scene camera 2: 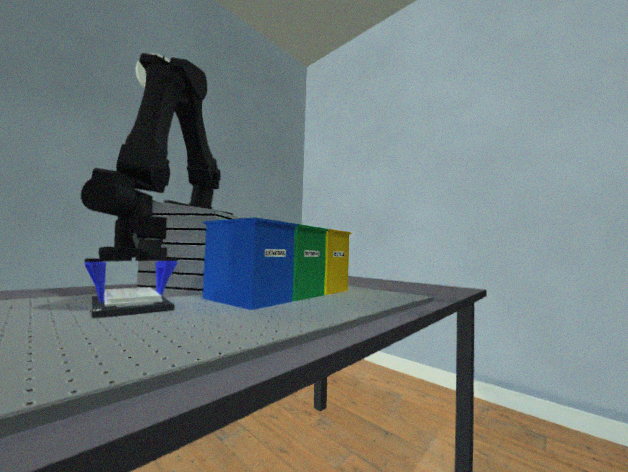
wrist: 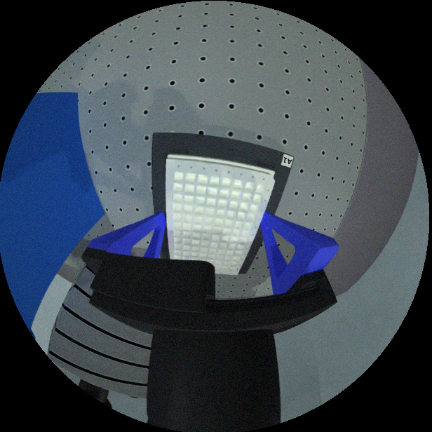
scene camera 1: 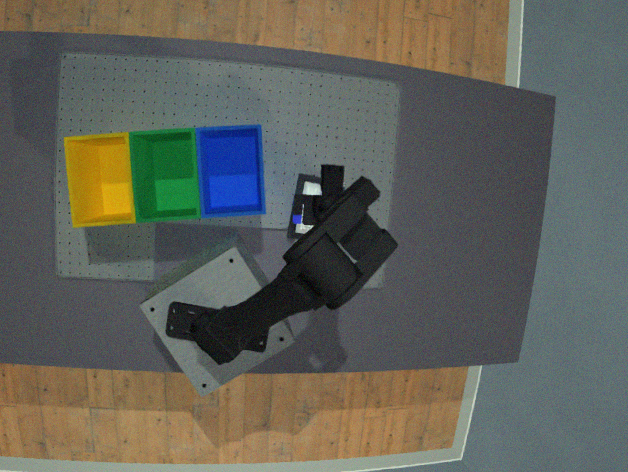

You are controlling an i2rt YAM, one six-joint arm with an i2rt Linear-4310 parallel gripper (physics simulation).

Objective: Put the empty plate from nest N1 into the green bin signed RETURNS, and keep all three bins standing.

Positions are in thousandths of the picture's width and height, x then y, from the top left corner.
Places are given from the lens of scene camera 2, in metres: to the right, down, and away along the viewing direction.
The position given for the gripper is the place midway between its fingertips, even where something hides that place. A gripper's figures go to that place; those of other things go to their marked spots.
gripper (scene camera 2: 211,635): -0.35, 0.12, 0.51
blue bin (scene camera 2: 396,558): -0.13, 0.06, 0.53
white plate (scene camera 2: 208,628): -0.33, 0.11, 0.48
